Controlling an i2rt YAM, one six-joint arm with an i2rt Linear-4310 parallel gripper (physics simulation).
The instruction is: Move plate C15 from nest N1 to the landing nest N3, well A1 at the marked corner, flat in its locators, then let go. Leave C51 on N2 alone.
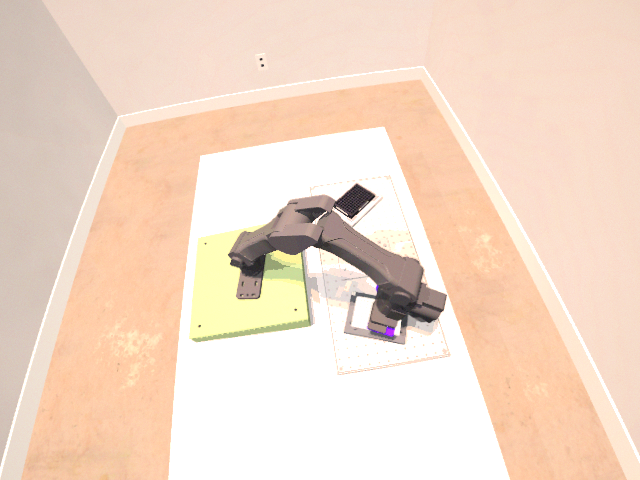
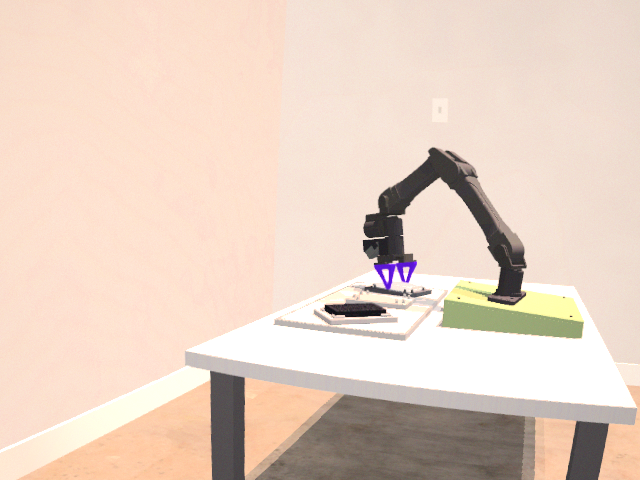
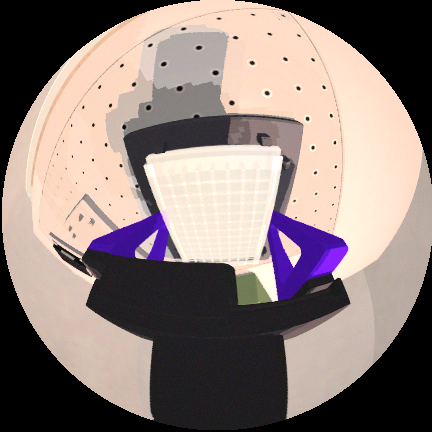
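Note:
The white well plate C15 (image 3: pixel 217 197) (image 1: pixel 363 310) lies flat in the dark grey nest N1 (image 1: pixel 356 330) (image 2: pixel 415 292) (image 3: pixel 141 141) at the near end of the perforated board. My gripper (image 3: pixel 217 214) (image 1: pixel 385 329) (image 2: pixel 395 282) is down over it, with its purple fingers pressed against the plate's two long sides. The black plate C51 (image 1: pixel 353 200) (image 2: pixel 355 309) sits on the white nest N2 (image 1: pixel 370 210) (image 2: pixel 335 319) at the far end. A pale nest (image 1: pixel 338 281) (image 2: pixel 374 301) lies between the two; its marked corner does not show clearly.
The perforated board (image 1: pixel 392 356) (image 2: pixel 294 320) carries all the nests on the white table (image 1: pixel 289 413) (image 2: pixel 413 371). The arm's base stands on a green wedge block (image 1: pixel 248 320) (image 2: pixel 516 320) beside the board.

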